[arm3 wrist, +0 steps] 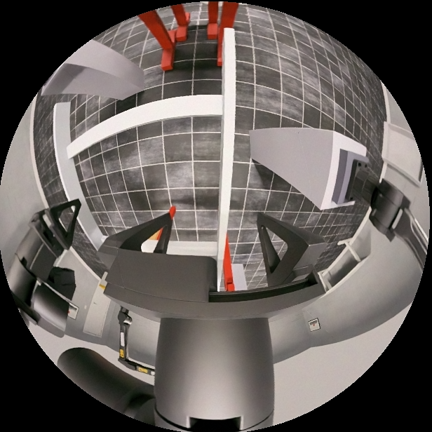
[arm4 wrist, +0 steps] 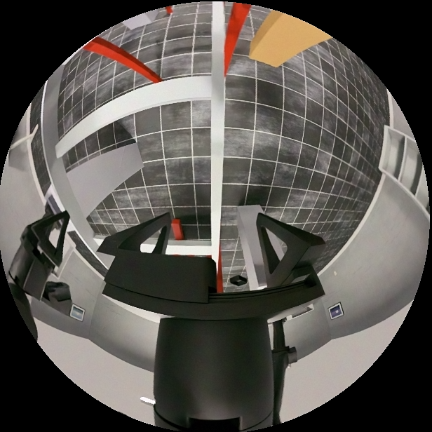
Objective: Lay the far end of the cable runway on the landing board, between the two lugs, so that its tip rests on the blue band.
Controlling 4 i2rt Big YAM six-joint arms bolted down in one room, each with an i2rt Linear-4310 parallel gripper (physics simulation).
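The cable runway, a white ladder-like frame (arm3 wrist: pixel 227 125) (arm4 wrist: pixel 217 125), has long rails and cross rungs and spans both views. The arm3 gripper (arm3 wrist: pixel 216 215) is open; one rail passes between its fingers with a gap on each side. The arm4 gripper (arm4 wrist: pixel 214 216) is open, with a rail passing between its fingers in the same way. Another gripper shows beyond the far rail at the left of the arm3 wrist view, and one at the left of the arm4 wrist view; which arms they belong to and how far open they are cannot be told. The landing board, lugs and blue band cannot be made out.
Red stands (arm3 wrist: pixel 167 55) (arm4 wrist: pixel 122 55) stand on the tiled floor. Grey blocks (arm3 wrist: pixel 295 155) (arm4 wrist: pixel 110 172) flank the runway; in the arm3 wrist view a black arm part is at the right one. A tan block (arm4 wrist: pixel 290 37) is at the top right of the arm4 wrist view.
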